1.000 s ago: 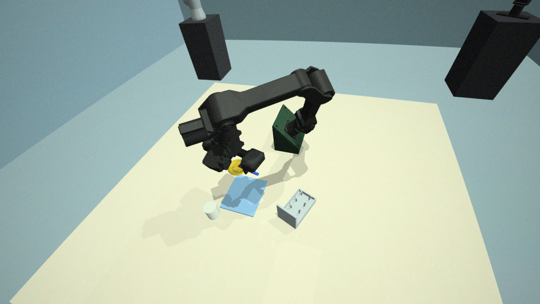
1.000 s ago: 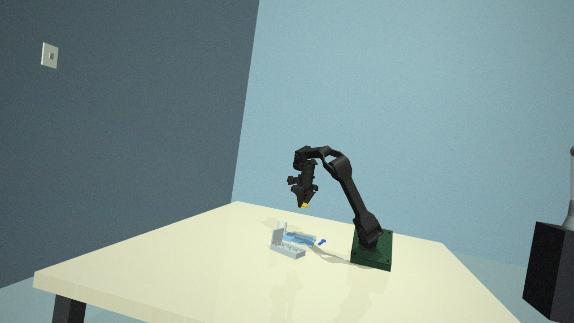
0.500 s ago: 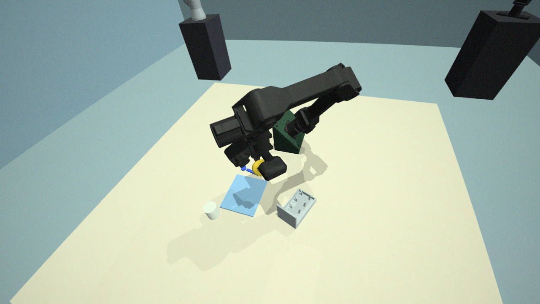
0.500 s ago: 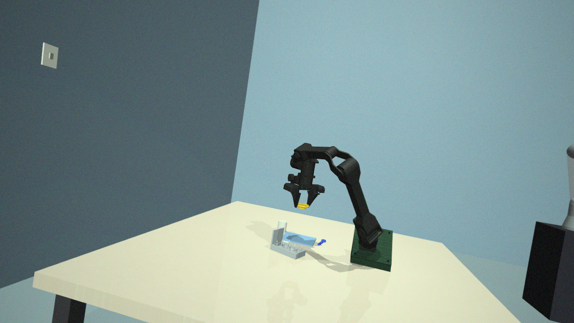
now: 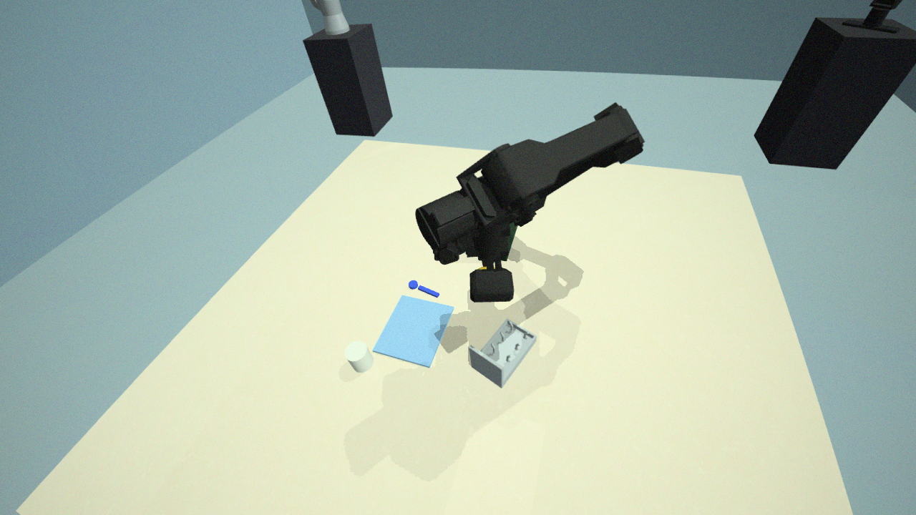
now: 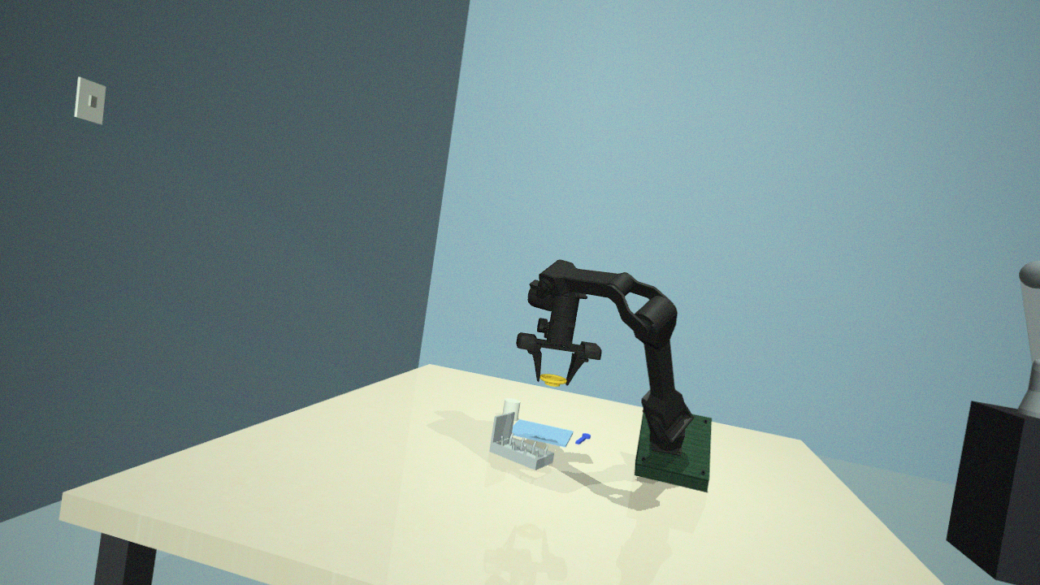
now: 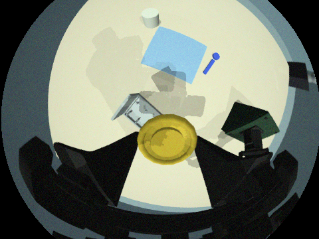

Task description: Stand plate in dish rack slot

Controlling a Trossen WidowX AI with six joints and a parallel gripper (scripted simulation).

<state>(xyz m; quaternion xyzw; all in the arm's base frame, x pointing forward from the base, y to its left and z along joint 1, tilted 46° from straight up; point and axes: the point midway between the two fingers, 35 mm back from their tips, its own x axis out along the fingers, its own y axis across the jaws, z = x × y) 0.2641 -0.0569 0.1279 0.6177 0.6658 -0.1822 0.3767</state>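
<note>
Right now my gripper tip is 40 mm short of the grey dish rack, 40 mm to the right of it and 140 mm above it. Also, from my gripper tip: yellow plate 10 mm above; small blue spoon 80 mm behind, 190 mm to the right, 160 mm below; light blue mat 30 mm ahead, 160 mm to the right, 160 mm below.
</note>
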